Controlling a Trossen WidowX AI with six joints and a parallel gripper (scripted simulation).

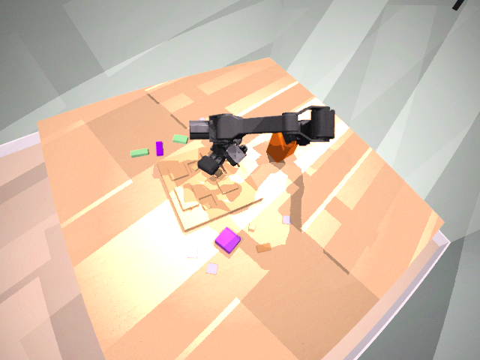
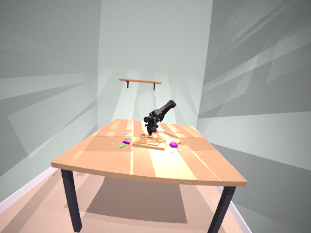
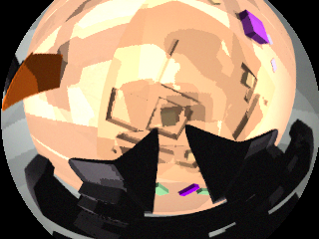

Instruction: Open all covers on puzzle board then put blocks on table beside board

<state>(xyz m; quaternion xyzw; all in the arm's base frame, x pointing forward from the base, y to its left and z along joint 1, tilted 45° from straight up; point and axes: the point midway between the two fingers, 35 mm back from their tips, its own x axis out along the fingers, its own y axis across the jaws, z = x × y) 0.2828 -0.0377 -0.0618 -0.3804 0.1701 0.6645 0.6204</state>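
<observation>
Now: gripper tip 6 cm short of the tan puzzle board, 1 cm to the left of it and 3 cm above it. The rest, counted from my gripper tip: orange block (6 cm ahead, 32 cm to the left, 5 cm below); then purple block (12 cm ahead, 23 cm to the right, 4 cm below); then mint-green block (19 cm ahead, 25 cm to the right, 4 cm below).
</observation>
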